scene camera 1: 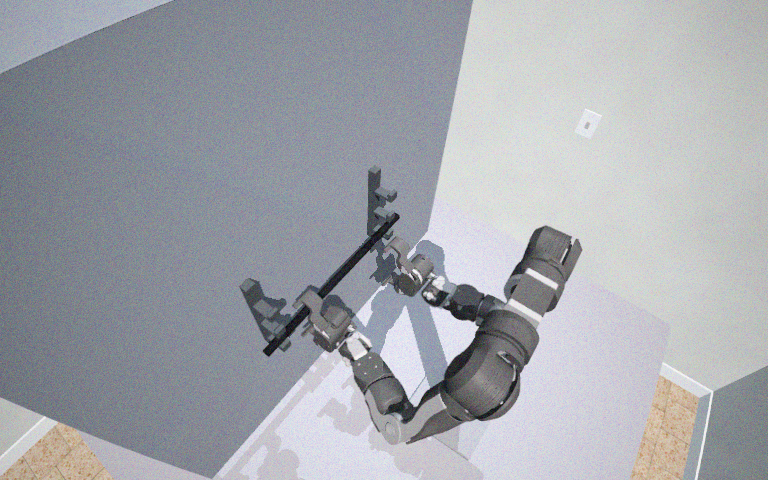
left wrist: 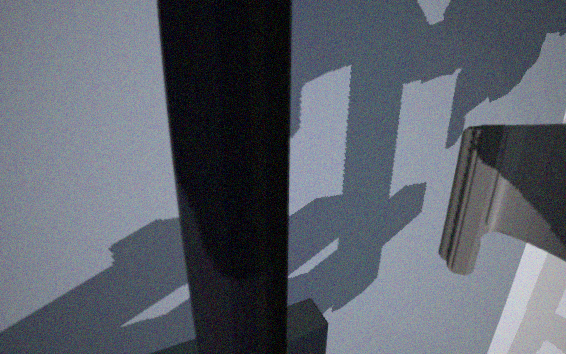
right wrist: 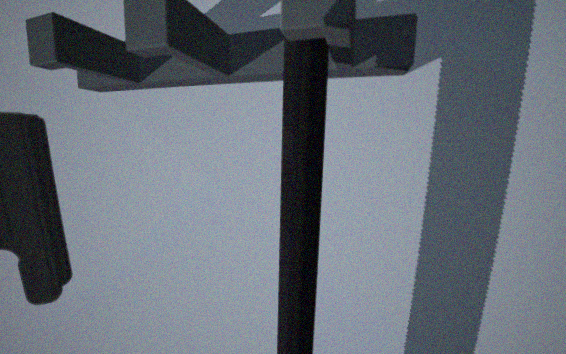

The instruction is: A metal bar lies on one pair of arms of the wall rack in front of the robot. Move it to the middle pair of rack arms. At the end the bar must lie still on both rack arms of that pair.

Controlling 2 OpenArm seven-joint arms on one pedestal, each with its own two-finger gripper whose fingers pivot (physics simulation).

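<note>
The long black metal bar (scene camera 1: 348,266) (left wrist: 230,150) (right wrist: 302,200) lies across what looks like the lowest pair of rack arms. The rack has two grey uprights, one at the left (scene camera 1: 250,288) and one farther back (scene camera 1: 373,195); a middle rack arm (scene camera 1: 383,213) shows above the bar. My left gripper (scene camera 1: 304,318) is open at the bar's nearer part, with the bar passing by its fingers. One left finger shows right of the bar in the left wrist view. My right gripper (scene camera 1: 390,262) is open, just below the bar's far part. Its other finger is hidden in the right wrist view.
The grey wall panel (scene camera 1: 198,169) stands behind the rack. A rack arm end (left wrist: 310,325) shows beside the bar in the left wrist view. A pale side wall (scene camera 1: 526,169) with a white switch plate (scene camera 1: 588,123) stands at the right.
</note>
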